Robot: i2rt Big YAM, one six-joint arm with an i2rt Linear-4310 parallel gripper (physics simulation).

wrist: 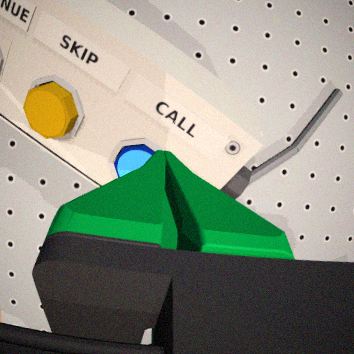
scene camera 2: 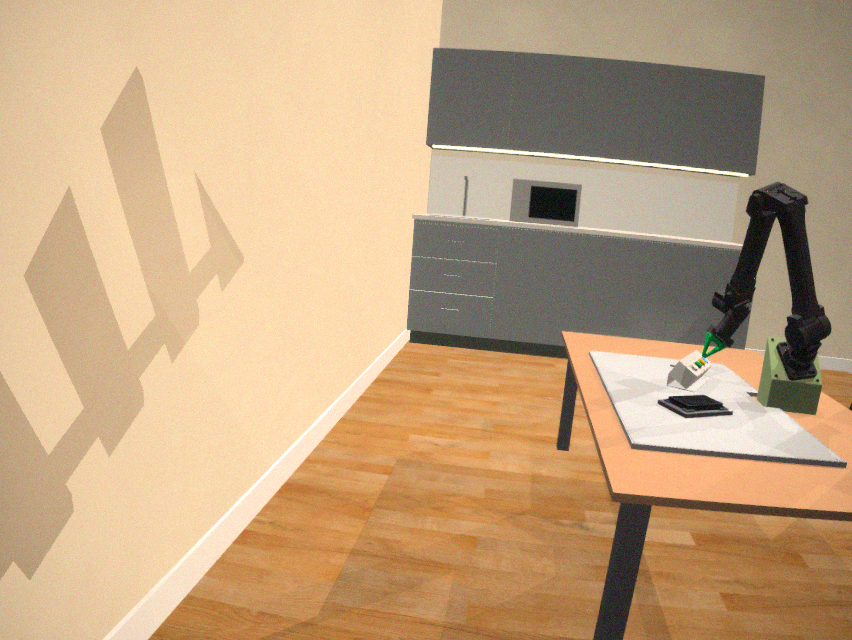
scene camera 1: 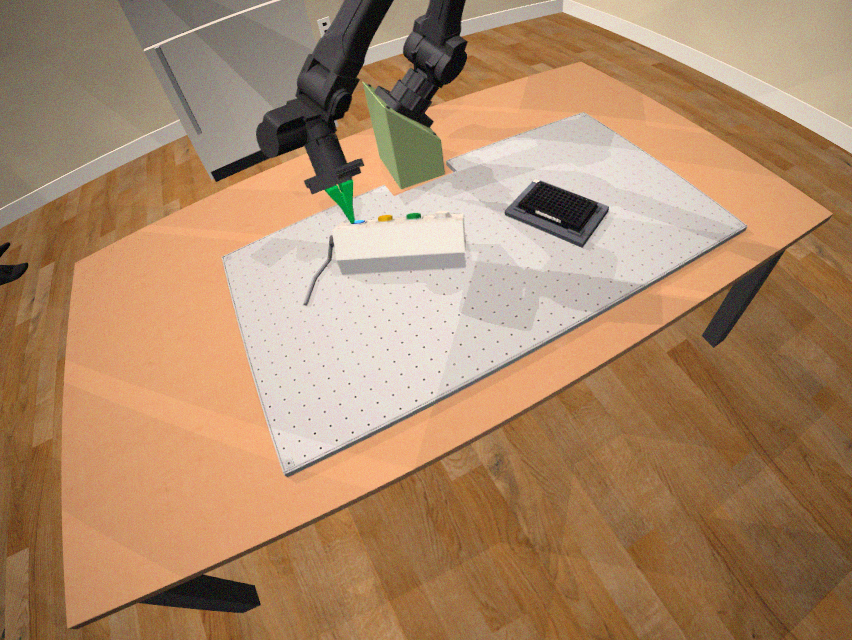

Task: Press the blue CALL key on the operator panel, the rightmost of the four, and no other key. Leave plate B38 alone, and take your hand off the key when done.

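Places are measured from the arm's base along level axes (x down, y ahead, z right), in metres.
Where they show: gripper, fingertip midpoint: (wrist: 160, 162) (scene camera 2: 703, 357) (scene camera 1: 353, 223); arm's base at its link origin: (scene camera 2: 795, 361) (scene camera 1: 402, 109).
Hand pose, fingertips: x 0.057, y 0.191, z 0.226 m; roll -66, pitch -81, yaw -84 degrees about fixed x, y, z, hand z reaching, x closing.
Note:
Each offset is from my fingertips to the centre of the thing. "spot": to the spot under its first point. Level surfaces: height alone.
The pale operator panel @(dx +0.028, dy +0.057, dz -0.058 m) (scene camera 1: 401, 242) (scene camera 2: 681, 372) (wrist: 107, 97) stands on the perforated board. Its blue CALL key @(dx +0.010, dy -0.002, dz -0.008 m) (scene camera 1: 359, 221) (wrist: 132, 162) is lit bright light blue on top, and its lower part is hidden behind the green fingertips in the wrist view. My gripper (scene camera 1: 354, 221) (scene camera 2: 703, 354) (wrist: 160, 162) is shut and empty, its tips at the CALL key; they appear to touch it. The yellow SKIP key @(dx +0.006, dy +0.025, dz -0.051 m) (scene camera 1: 385, 218) (wrist: 50, 110) and the green key @(dx +0.006, dy +0.053, dz -0.092 m) (scene camera 1: 413, 216) are apart from the fingers. Plate B38 @(dx +0.051, dy +0.151, dz -0.344 m) (scene camera 1: 558, 204) (scene camera 2: 695, 401) lies on a dark holder, away from the gripper.
A grey cable @(spot: dx +0.064, dy +0.007, dz +0.097 m) (scene camera 1: 316, 276) (wrist: 315, 120) runs from the panel's end over the perforated board @(dx +0.069 m) (scene camera 1: 358, 358) (scene camera 2: 743, 440). The green arm base (scene camera 1: 406, 148) (scene camera 2: 788, 385) stands behind the board, between the panel and the plate in scene camera 1. The table @(dx +0.082 m) (scene camera 1: 137, 330) (scene camera 2: 688, 482) extends around the board.

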